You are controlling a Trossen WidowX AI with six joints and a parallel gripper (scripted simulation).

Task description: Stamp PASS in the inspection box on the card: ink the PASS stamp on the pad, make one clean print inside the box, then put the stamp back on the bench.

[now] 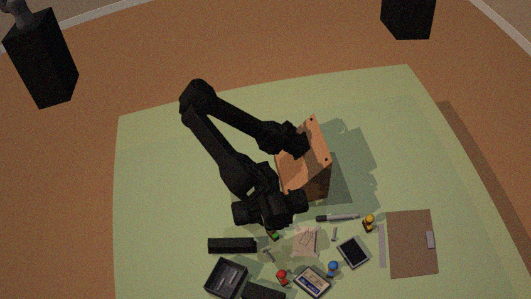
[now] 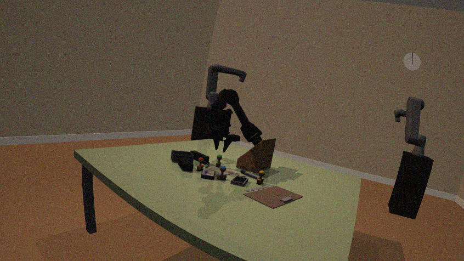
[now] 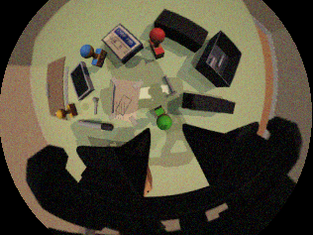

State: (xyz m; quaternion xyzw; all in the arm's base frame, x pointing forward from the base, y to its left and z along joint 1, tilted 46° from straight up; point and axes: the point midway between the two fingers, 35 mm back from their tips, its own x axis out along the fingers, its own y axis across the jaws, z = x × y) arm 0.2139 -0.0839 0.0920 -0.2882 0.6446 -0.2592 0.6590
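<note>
The green-knobbed stamp is 7 cm below my gripper tip. Also, from my gripper tip: pale card (9 cm to the left, 9 cm below, 4 cm ahead); black block (12 cm to the right, 7 cm below, 2 cm ahead); red stamp (15 cm ahead, 7 cm below).
</note>
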